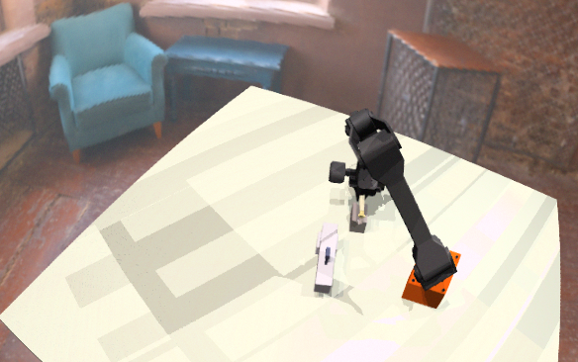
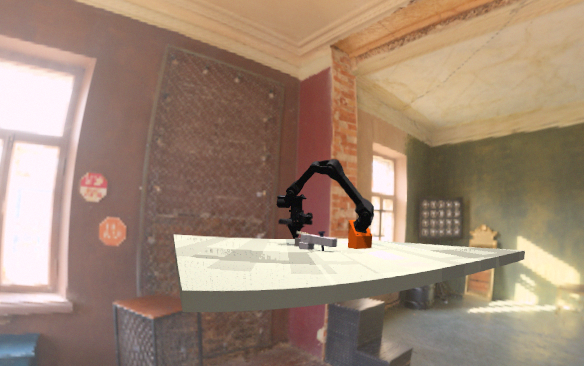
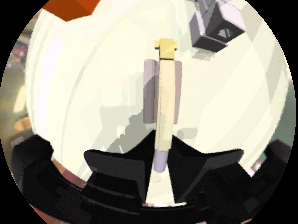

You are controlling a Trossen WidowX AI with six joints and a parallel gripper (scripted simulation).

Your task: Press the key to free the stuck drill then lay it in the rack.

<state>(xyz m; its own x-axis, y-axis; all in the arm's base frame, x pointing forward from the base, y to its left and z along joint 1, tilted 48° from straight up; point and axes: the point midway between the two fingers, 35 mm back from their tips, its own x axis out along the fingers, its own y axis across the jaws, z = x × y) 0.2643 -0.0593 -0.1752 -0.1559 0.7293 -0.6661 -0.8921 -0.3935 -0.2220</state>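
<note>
The drill is 4 cm to the left of my gripper tip, 3 cm above it and 2 cm behind it. From my gripper tip the other things lie so: blue key 25 cm to the left, 3 cm behind, 2 cm above; grey rack 5 cm to the left, 2 cm below, 2 cm behind; grey block 23 cm to the left, 2 cm behind.
</note>
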